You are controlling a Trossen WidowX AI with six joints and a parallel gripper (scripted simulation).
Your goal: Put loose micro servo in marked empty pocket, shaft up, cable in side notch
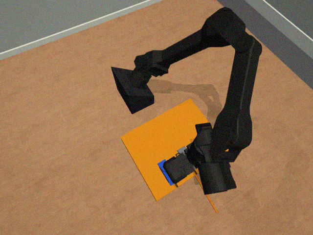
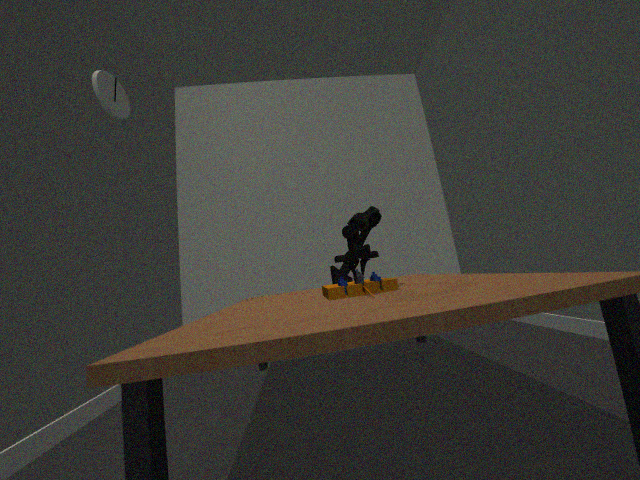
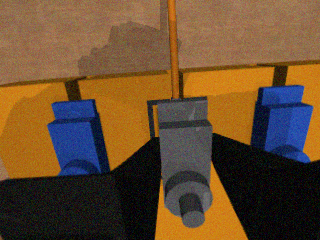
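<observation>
Right now the orange deck is 120 mm behind my gripper tip, 20 mm to the right of it and 50 mm below it.
</observation>
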